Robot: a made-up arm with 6 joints.
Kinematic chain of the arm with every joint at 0, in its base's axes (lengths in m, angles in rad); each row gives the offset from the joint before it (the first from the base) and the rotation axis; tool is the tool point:
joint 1: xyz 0 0 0.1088 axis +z
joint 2: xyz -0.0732 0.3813 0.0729 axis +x
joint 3: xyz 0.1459 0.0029 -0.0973 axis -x
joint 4: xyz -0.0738 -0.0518 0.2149 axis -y
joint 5: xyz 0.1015 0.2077 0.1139 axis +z
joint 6: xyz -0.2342 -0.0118 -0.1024 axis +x
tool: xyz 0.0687 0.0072 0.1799
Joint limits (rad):
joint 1: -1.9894..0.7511
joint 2: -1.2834..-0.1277
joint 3: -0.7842..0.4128
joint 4: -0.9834..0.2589
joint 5: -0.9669..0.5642
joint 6: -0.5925..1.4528
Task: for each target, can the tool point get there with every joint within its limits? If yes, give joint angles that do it. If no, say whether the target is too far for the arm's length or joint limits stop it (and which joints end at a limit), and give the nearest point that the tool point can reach.
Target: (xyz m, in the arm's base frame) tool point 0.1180 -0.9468 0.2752
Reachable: no: joint limits stop it (at a limit: joint 1, joint 3, joint 4, joint 5) | nearest point 0.5018 -0.4182 0.3892 | short by 0.663 m
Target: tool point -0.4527 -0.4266 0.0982
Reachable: no: joint limits stop it (at a limit: joint 1, joint 2, joint 3, joint 4) | nearest point -0.2515 0.0925 0.2932 | short by 0.590 m
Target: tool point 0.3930 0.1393 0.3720
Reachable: yes | joints -1.1485 -0.5674 -0.0163 -0.3871 0.3524 1.2733
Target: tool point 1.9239 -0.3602 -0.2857
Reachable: no: too far | nearest point 0.8377 -0.1568 0.0421 | short by 1.153 m
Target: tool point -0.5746 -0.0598 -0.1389
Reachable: no: joint limits stop it (at a limit: joint 1, joint 2, joint 3, joint 4, joint 5, joint 6) | nearest point -0.4404 0.2447 -0.0586 | short by 0.342 m
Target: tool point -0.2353 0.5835 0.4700
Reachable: yes | joints 0.3764 -0.3423 -0.2278 -0.2201 -0.4029 -0.0960
